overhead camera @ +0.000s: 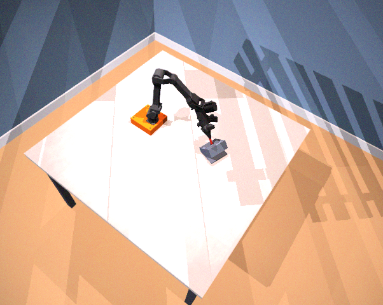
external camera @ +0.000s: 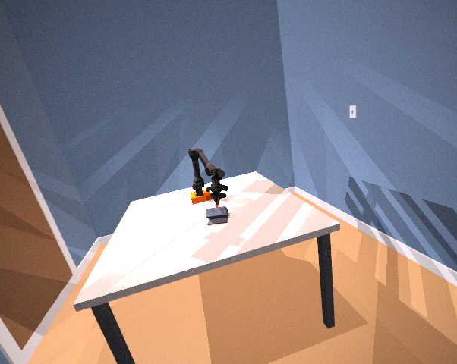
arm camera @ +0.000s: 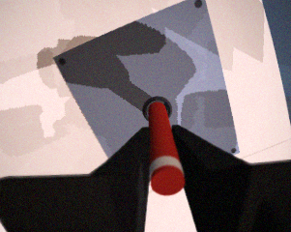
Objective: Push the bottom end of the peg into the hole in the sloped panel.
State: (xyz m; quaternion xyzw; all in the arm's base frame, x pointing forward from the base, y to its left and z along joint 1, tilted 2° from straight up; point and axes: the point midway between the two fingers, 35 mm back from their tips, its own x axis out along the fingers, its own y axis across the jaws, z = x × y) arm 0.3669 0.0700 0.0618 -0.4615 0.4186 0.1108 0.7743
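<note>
Now: gripper tip 4 cm short of the grey sloped panel, 2 cm to the left of it and 5 cm above it. Also, from my gripper tip: round red peg: 1 cm behind, 1 cm above.
</note>
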